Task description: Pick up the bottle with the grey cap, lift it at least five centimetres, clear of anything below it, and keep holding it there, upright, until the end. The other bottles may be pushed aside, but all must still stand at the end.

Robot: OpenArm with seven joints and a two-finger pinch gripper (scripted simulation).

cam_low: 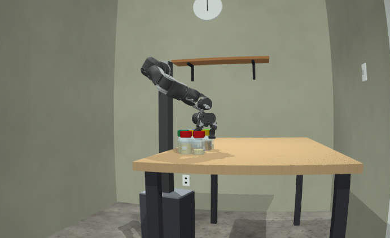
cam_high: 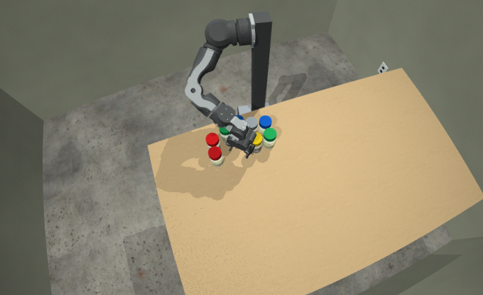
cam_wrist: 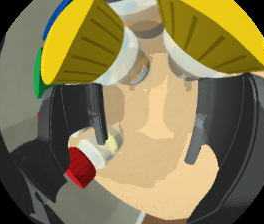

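The yellow-capped bottle lies 60 mm behind my hand and 20 mm below it. From my hand the other things lie so: grey-capped bottle 100 mm behind, 60 mm to the left, 20 mm below; then green-capped bottle 130 mm to the left, 30 mm behind, 20 mm below; then blue-capped bottle 120 mm to the left, 100 mm behind, 20 mm below.
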